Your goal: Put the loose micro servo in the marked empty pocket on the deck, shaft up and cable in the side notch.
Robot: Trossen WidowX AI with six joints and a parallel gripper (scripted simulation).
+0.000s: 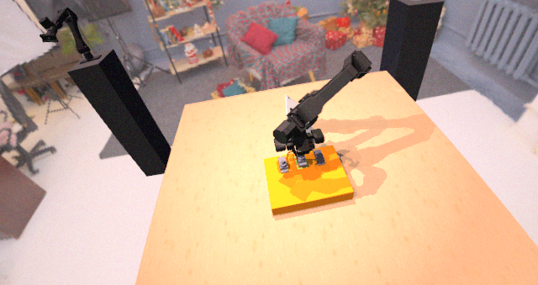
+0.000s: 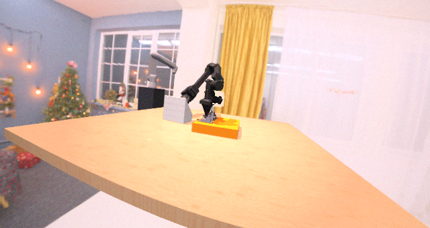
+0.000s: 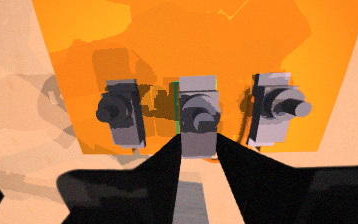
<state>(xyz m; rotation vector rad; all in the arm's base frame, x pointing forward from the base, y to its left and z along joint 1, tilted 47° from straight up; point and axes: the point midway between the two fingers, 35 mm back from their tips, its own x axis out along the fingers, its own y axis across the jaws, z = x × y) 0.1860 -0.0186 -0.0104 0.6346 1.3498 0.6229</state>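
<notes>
My gripper tip is 120 mm short of the orange deck and 50 mm above it.
</notes>
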